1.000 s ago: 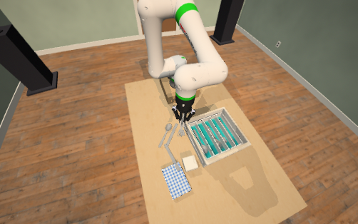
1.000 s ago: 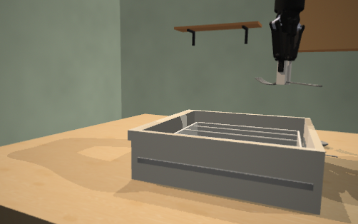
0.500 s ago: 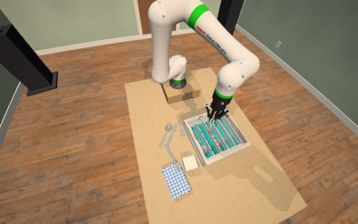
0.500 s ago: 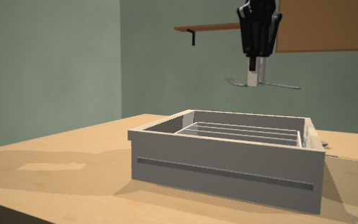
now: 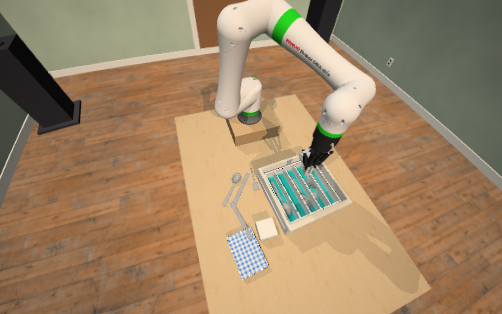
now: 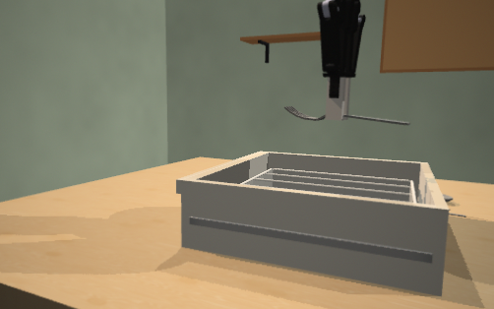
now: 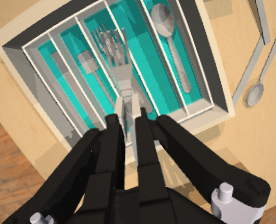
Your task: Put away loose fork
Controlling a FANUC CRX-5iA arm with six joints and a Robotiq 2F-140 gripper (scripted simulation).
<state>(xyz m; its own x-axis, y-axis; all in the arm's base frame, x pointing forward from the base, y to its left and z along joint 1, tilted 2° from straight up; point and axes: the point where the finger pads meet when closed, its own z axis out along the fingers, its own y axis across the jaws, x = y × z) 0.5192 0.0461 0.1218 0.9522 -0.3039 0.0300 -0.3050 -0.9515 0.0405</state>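
The grey tray is 2 cm ahead of my hand and 16 cm below it. Round my hand: white block 12 cm ahead, 25 cm to the right, 19 cm below.
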